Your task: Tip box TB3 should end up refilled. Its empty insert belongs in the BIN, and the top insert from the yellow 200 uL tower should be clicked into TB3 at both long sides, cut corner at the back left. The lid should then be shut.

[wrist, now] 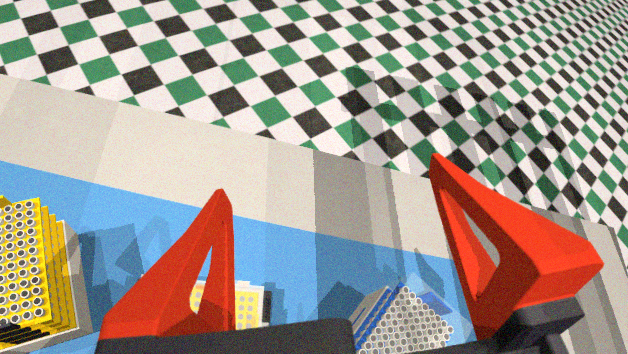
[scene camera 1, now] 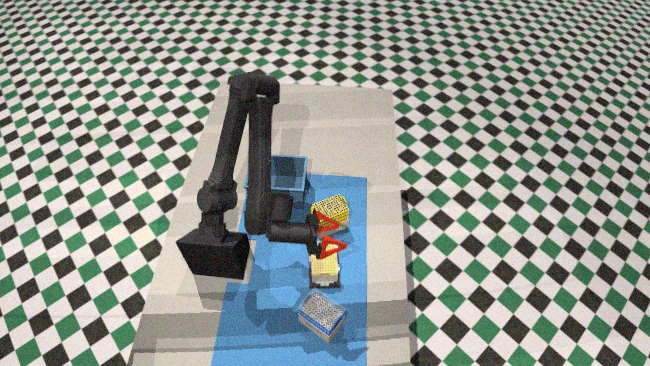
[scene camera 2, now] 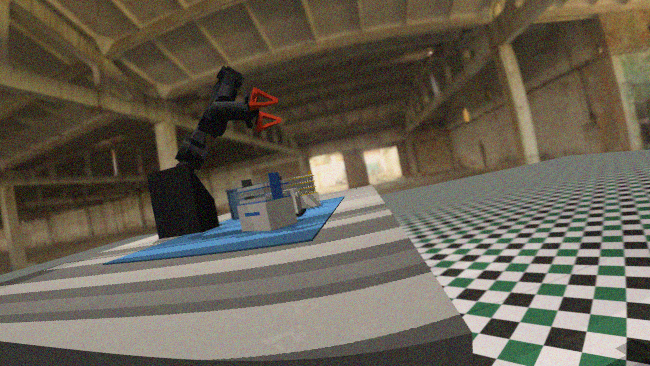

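Note:
TB3, a pale box with a yellow hole-pattern top, stands upright on the mat. Whether its lid is shut is unclear. A finger partly hides it in the wrist view. The yellow 200 uL tower stands beside it towards the bin, with several stacked yellow tip inserts; it is cut off at the left of the wrist view. The blue BIN stands beyond the tower, partly behind the arm. My gripper is open and empty, high above the mat, tilted outward.
A second tip box with grey tips and blue trim stands on TB3's other side. The blue mat lies under the boxes. The table's long edge and the checkered floor lie beyond it.

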